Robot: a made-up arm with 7 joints. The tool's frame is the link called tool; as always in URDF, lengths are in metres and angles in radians.
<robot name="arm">
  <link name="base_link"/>
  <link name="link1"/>
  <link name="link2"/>
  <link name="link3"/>
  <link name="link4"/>
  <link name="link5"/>
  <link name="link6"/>
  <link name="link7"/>
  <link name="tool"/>
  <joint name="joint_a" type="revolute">
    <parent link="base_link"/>
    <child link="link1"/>
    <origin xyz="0 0 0.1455" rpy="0 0 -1.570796"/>
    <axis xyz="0 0 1"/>
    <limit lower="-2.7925" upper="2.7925"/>
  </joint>
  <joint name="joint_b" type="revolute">
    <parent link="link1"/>
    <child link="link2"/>
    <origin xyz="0.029 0 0.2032" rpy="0 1.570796 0"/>
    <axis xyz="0 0 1"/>
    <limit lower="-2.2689" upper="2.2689"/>
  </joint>
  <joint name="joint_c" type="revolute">
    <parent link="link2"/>
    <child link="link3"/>
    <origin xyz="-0.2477 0 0.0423" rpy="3.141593 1.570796 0"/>
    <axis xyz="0 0 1"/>
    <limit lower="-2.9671" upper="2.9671"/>
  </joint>
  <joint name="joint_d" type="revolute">
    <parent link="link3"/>
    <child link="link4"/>
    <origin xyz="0.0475 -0.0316 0.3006" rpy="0 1.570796 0"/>
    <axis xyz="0 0 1"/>
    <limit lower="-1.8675" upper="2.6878"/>
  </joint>
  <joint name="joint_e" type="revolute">
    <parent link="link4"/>
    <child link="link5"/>
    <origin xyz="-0.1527 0.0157 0.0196" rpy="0 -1.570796 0"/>
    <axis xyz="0 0 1"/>
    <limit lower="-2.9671" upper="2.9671"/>
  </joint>
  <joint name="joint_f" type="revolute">
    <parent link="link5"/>
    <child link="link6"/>
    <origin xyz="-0.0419 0 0.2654" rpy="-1.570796 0 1.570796"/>
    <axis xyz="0 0 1"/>
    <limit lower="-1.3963" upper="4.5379"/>
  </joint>
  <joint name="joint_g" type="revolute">
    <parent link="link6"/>
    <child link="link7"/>
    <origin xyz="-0.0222 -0.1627 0.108" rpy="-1.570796 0 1.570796"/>
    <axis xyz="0 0 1"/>
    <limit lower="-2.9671" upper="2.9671"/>
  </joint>
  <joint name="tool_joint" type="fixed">
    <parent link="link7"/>
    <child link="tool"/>
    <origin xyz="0 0 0" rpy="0 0 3.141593"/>
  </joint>
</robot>
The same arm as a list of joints. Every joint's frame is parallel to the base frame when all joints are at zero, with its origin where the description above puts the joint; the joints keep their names.
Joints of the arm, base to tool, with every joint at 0 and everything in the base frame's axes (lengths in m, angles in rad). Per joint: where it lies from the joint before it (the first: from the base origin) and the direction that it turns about. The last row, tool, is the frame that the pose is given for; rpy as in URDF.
joint_a: axis 0 0 1 origin 0 0 0.1455
joint_b: axis 0 -1 0 origin 0 -0.029 0.2032
joint_c: axis 0 0 1 origin 0 -0.0423 0.2477
joint_d: axis 0 1 0 origin 0.0316 0.0475 0.3006
joint_e: axis 0 0 1 origin -0.0157 0.0196 0.1527
joint_f: axis 0 -1 0 origin 0 -0.0419 0.2654
joint_g: axis 1 0 0 origin 0.0222 -0.108 0.1627
tool: origin 0 0 0 rpy 3.1416 -1.5708 0
Joint limits (rad, base to tool): -2.7925..2.7925 -2.2689..2.2689 -2.9671..2.9671 -1.8675..2.6878 -2.9671..2.9671 -1.3963..4.5379 -2.9671..2.9671

